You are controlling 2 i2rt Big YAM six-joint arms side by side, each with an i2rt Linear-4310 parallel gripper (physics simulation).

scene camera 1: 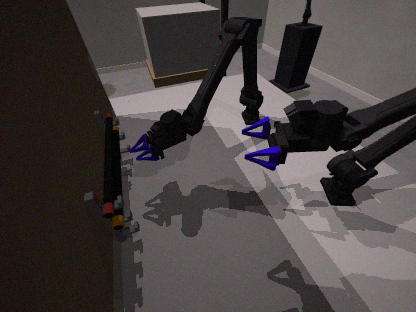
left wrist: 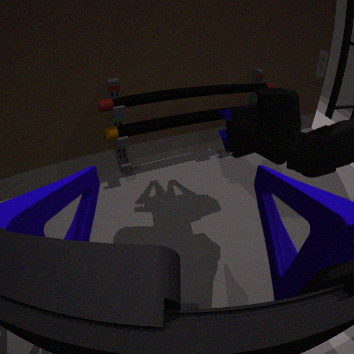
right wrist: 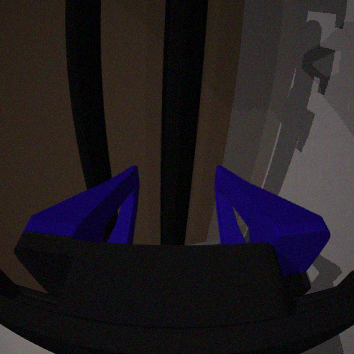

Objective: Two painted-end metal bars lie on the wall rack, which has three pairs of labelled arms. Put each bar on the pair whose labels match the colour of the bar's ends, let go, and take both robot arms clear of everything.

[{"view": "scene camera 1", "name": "my left gripper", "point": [243,143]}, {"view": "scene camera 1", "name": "my right gripper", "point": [133,155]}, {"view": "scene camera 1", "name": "orange-ended bar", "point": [117,178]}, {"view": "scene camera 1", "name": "red-ended bar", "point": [108,197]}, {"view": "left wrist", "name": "my left gripper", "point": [176,174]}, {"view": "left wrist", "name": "my right gripper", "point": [220,120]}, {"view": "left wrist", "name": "orange-ended bar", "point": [110,133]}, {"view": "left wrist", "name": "red-ended bar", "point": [153,96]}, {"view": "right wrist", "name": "my right gripper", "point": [176,174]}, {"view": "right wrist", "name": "brown wall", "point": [48,170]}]
